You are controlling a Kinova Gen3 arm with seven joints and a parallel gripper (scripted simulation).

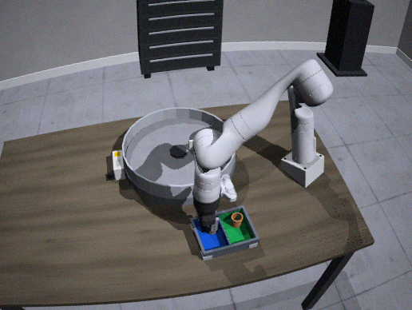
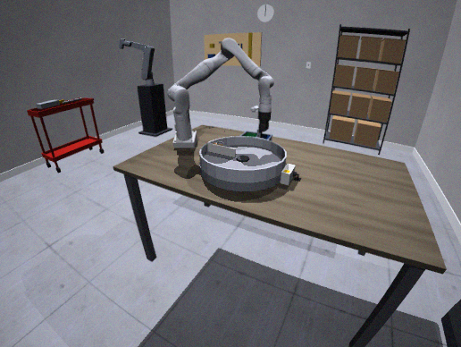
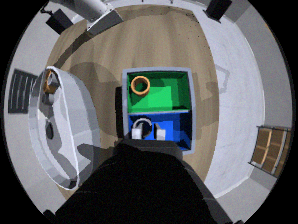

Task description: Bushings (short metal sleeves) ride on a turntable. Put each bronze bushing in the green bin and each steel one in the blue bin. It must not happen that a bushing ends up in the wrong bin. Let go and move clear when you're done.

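Right now my hand is 3 cm past the two-part bin, 2 cm to the right of it and 4 cm above it. From my hand the other things lie so: grey turntable (5 cm ahead, 35 cm to the right, 1 cm below).
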